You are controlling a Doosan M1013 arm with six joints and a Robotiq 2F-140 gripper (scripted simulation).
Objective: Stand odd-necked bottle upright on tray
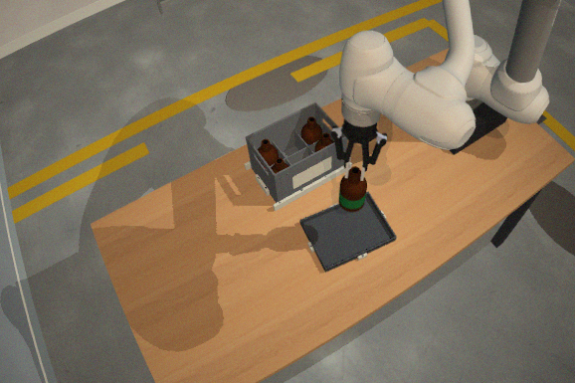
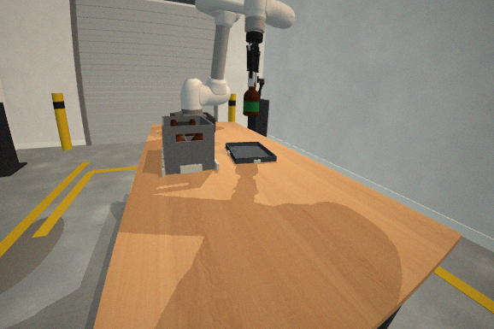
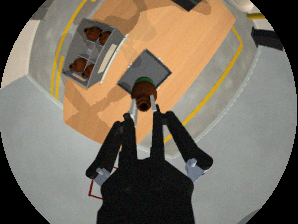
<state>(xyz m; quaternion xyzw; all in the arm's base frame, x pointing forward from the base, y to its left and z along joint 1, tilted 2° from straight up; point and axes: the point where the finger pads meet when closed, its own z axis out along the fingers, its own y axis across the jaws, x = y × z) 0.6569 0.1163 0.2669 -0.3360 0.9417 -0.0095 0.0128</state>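
The glass bottle lies 90 mm below my hand. Also, from my hand: dark tray (340 mm below); then grey crate (30 mm behind, 300 mm to the right, 270 mm below).
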